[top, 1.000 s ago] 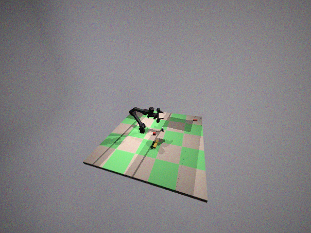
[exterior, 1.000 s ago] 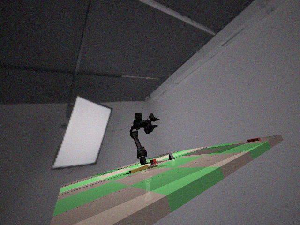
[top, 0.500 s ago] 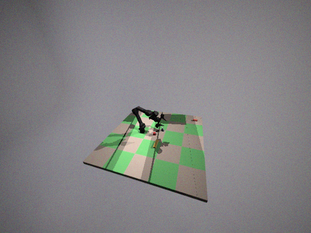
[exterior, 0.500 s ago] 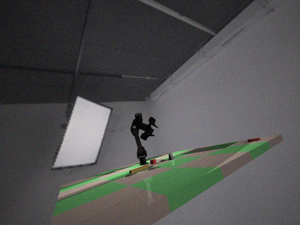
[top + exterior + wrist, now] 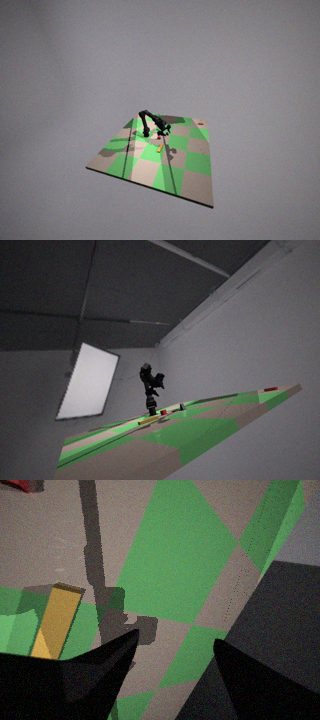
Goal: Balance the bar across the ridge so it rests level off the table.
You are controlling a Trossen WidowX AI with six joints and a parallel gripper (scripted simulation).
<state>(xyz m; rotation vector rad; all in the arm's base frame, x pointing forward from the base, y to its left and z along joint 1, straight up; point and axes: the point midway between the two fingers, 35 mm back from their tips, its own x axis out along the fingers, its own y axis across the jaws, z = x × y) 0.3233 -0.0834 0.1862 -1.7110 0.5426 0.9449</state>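
My gripper tip is now 15 cm above the yellow bar, 10 cm to the left of it and 8 cm past it. From my gripper tip the other things lie so: flat red block: 58 cm to the left, 40 cm ahead, 15 cm below; then red cube: 15 cm behind, 14 cm below, 7 cm to the left.
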